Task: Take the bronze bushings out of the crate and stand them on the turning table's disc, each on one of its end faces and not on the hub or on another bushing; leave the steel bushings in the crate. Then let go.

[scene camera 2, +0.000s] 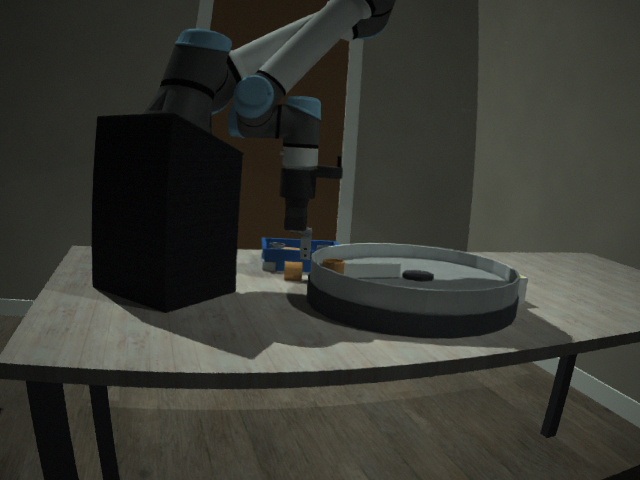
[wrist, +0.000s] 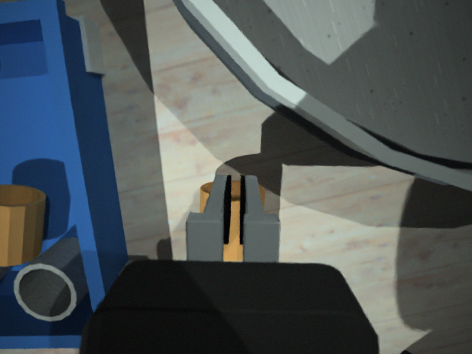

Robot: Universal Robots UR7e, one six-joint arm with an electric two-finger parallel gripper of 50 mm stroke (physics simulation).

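Frame: origin at the arm's base, x ahead, y left, z up, level; millimetres.
Seen in the pictures: gripper, fingertip midpoint: (scene camera 2: pixel 304 258) (wrist: pixel 235 195); arm's base at its link origin: (scene camera 2: pixel 172 135).
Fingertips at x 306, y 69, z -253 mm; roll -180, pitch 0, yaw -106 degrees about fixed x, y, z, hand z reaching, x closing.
Offsets run from my fingertips to a thing's top centre. "spot": to the spot under its first point.
A bronze bushing @[dy +9, dx -21, dz -10 mm] (scene camera 2: pixel 293 271) (wrist: pixel 233 252) is on the table between the crate and the turning table; it appears to lie on its side. My gripper (scene camera 2: pixel 305 257) (wrist: pixel 235 195) is shut and empty above it, partly hiding it in the wrist view. The blue crate @[dy +146, dx +37, dz +2 mm] (scene camera 2: pixel 273 258) (wrist: pixel 95 175) holds another bronze bushing @[spot: dy +129, dx +8, dz -12 mm] (wrist: pixel 21 232), apparently on its side, and a steel bushing @[dy +125, dx -30, dz -5 mm] (wrist: pixel 70 257) with its open end facing up. A further bronze bushing @[dy -215, dx -16, dz +43 mm] (scene camera 2: pixel 333 265) stands inside the turning table's rim (scene camera 2: pixel 413 302) (wrist: pixel 235 52), at the left of the disc @[dy -199, dx +169, dz +13 mm] (scene camera 2: pixel 454 273) (wrist: pixel 425 75).
The dark hub @[dy -199, dx +169, dz +13 mm] (scene camera 2: pixel 417 275) is at the disc's middle. A pale upright plate @[spot: dy -200, dx +68, dz +21 mm] (scene camera 2: pixel 372 270) stands beside the bronze bushing inside the rim. The tall black robot pedestal (scene camera 2: pixel 165 217) is left of the crate. A small grey piece @[spot: dy +59, dx +97, dz -34 mm] (wrist: pixel 92 47) sits against the crate's outer wall.
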